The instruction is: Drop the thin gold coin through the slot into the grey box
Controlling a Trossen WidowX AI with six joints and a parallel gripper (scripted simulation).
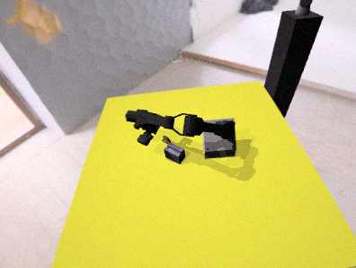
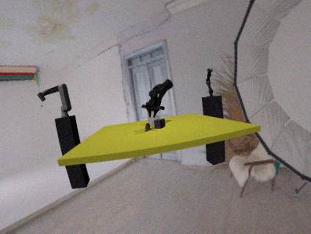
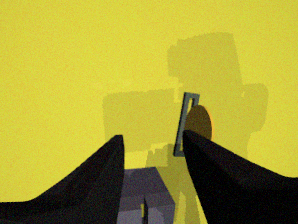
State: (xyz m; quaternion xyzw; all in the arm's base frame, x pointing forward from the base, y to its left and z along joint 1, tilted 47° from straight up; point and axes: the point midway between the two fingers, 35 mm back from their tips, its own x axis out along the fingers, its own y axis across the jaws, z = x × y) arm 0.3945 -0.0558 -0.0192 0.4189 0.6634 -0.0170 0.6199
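My gripper tip is 70 mm past the gold coin, 40 mm to the left of it and 80 mm above it.
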